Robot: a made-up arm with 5 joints.
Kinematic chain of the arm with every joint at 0, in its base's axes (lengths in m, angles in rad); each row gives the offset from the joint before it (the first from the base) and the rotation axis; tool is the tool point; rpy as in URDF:
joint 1: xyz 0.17 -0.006 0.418 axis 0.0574 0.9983 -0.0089
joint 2: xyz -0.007 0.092 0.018 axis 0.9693 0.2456 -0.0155
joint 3: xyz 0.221 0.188 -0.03 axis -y
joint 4: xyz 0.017 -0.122 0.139 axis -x
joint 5: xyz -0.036 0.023 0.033 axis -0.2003 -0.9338 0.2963
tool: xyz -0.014 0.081 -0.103 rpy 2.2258 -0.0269 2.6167
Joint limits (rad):
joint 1: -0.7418..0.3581
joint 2: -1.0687..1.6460
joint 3: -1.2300..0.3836
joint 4: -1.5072..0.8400
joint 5: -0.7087..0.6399
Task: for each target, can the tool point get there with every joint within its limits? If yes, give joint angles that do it. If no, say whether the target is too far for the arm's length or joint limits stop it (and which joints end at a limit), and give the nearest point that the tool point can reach.
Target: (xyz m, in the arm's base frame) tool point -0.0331 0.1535 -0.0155
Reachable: no: joint limits stop it (at a limit: joint 1, joint 2, joint 3, joint 5) | nearest point 0.2518 0.2236 0.2844 | short by 0.420 m
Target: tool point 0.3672 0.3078 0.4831
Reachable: yes | joints -0.1436 -0.5198 -0.0843 -0.5670 0.2985
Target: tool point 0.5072 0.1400 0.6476
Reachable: yes | joints -0.1445 0.7310 -0.8411 -1.0898 -0.2551
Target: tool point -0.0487 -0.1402 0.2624
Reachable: no: joint limits stop it (at a limit: joint 1, joint 2, joint 3, joint 4, joint 5) | nearest point 0.1938 -0.0748 0.5687 | short by 0.396 m
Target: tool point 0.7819 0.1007 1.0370
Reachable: no: too far | nearest point 0.4995 0.1069 0.7476 | short by 0.404 m
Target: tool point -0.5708 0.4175 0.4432
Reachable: no: too far | nearest point 0.0839 0.2438 0.5617 | short by 0.688 m
